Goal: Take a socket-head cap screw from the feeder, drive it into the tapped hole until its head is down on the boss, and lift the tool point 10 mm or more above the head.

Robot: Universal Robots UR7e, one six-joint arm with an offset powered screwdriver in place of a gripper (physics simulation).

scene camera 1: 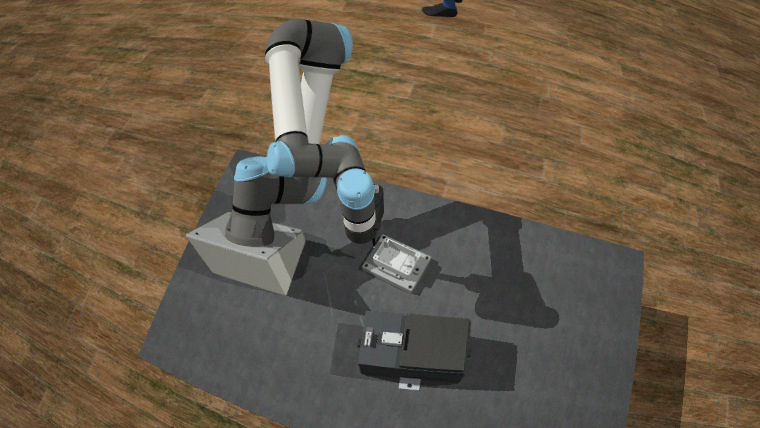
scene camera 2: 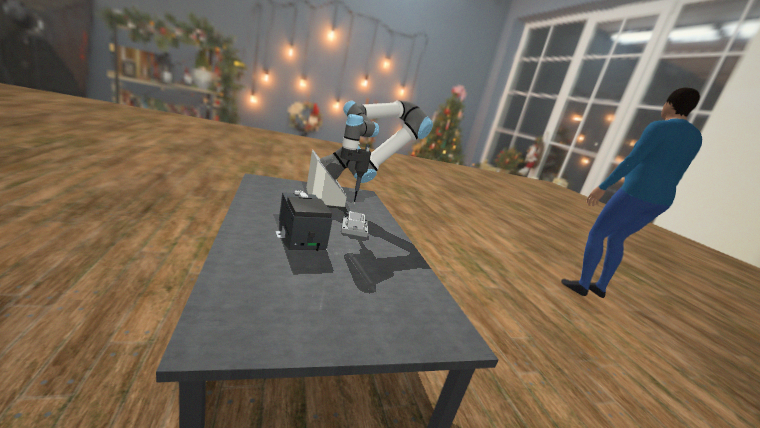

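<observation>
My screwdriver (scene camera 1: pixel 373 242) (scene camera 2: pixel 355 200) points down, its thin tip near the back-left corner of the light grey housing in scene camera 1, and a little above the housing in scene camera 2. Whether a screw sits on the tip is too small to tell. The housing (scene camera 1: pixel 418 280) (scene camera 2: pixel 354 230) is an open box on a wider flange, with dark holes at its corners. The tapped hole and boss cannot be singled out. The feeder (scene camera 1: pixel 433 342) (scene camera 2: pixel 307 225) is a dark box with small light metal parts on top at its lower end, apart from the tool. No loose screw can be made out.
The arm stands on a slanted light pedestal (scene camera 1: pixel 241 264) (scene camera 2: pixel 325 186) at one end of the dark table (scene camera 1: pixel 585 297) (scene camera 2: pixel 319 329). The feeder stands beside the housing, with a gap between. A person (scene camera 2: pixel 651 159) stands on the floor beside the table.
</observation>
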